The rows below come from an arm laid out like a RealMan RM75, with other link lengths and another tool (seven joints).
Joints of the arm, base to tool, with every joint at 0 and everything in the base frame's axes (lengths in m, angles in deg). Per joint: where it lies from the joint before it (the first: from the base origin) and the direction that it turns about. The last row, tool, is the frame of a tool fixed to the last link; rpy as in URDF.
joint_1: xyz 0 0 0.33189 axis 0 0 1
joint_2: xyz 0 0 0 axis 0 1 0
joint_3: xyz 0 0 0.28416 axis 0 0 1
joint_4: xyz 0 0 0 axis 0 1 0
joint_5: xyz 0 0 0.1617 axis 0 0 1
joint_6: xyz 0 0 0 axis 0 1 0
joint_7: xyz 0 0 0.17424 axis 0 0 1
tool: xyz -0.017 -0.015 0.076 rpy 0 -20.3 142.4
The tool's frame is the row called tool.
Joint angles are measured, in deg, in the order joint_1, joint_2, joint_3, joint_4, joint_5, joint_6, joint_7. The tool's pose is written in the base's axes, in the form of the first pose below.
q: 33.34, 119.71, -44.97, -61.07, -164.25, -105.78, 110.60
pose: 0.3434, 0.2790, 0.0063, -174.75, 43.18, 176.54
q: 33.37, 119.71, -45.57, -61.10, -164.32, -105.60, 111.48
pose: 0.3442, 0.2792, 0.0063, -174.87, 43.70, 176.04
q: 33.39, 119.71, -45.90, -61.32, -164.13, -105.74, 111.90
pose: 0.3434, 0.2795, 0.0063, -174.89, 43.77, 175.97
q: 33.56, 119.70, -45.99, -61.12, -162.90, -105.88, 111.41
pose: 0.3377, 0.2810, 0.0038, -174.52, 42.52, 177.06
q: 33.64, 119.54, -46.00, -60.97, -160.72, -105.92, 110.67
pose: 0.3296, 0.2844, 0.0014, -174.72, 40.49, 178.22
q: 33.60, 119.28, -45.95, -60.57, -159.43, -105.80, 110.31
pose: 0.3263, 0.2860, 0.0007, -174.97, 39.34, 178.50
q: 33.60, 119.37, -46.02, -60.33, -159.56, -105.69, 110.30
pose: 0.3266, 0.2850, -0.0004, -174.71, 39.37, 178.56
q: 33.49, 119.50, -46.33, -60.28, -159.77, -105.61, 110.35
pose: 0.3276, 0.2834, -0.0015, -174.33, 39.62, 178.73
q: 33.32, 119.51, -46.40, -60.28, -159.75, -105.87, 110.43
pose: 0.3280, 0.2812, -0.0018, -174.00, 39.55, 178.65
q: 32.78, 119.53, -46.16, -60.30, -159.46, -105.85, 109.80
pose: 0.3291, 0.2790, -0.0021, -174.07, 39.10, 178.63
